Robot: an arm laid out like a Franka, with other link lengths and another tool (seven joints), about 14 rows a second.
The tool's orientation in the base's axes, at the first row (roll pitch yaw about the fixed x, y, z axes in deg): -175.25, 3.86, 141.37
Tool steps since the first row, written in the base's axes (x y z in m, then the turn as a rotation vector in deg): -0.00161, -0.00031, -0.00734, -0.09, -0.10, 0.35; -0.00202, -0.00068, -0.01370, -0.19, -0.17, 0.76; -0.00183, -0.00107, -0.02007, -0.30, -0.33, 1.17; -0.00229, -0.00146, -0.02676, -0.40, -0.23, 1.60; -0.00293, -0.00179, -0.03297, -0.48, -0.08, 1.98
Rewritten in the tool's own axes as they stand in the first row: 0.00156, -0.00064, 0.00733, -0.02, -0.16, -0.34; 0.00207, -0.00066, 0.01369, -0.01, -0.31, -0.74; 0.00211, -0.00032, 0.02007, -0.05, -0.54, -1.13; 0.00268, -0.00036, 0.02676, 0.06, -0.56, -1.57; 0.00339, -0.00050, 0.03297, 0.19, -0.53, -1.96
